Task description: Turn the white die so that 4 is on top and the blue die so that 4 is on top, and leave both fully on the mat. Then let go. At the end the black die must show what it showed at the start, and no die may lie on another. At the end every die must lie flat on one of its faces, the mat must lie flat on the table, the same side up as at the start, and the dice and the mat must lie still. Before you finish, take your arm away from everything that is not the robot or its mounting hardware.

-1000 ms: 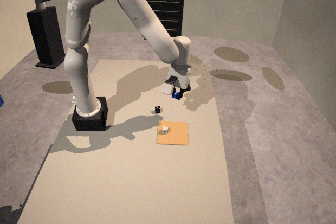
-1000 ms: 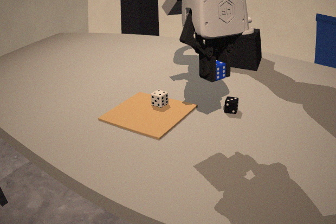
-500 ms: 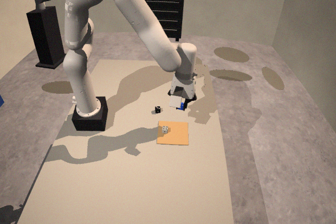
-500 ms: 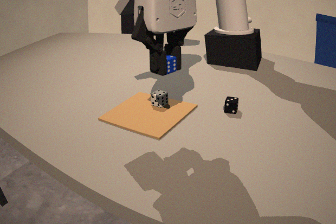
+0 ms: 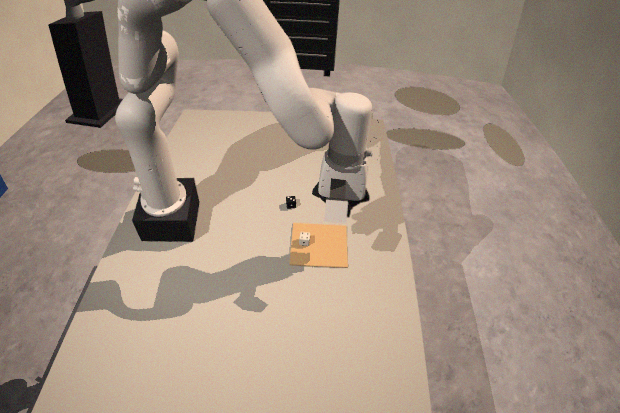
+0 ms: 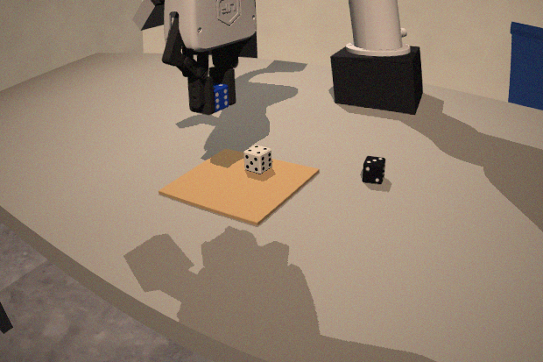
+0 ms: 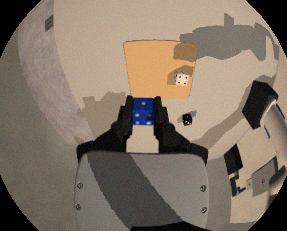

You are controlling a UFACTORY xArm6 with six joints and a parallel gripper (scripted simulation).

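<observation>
Now: hand 4 cm past the orange mat, 1 cm to the left of it and 12 cm above it. Also, from my hand: white die (7 cm behind, 1 cm to the right, 11 cm below); then blue die (1 cm below); then black die (14 cm behind, 12 cm to the left, 11 cm below).
</observation>
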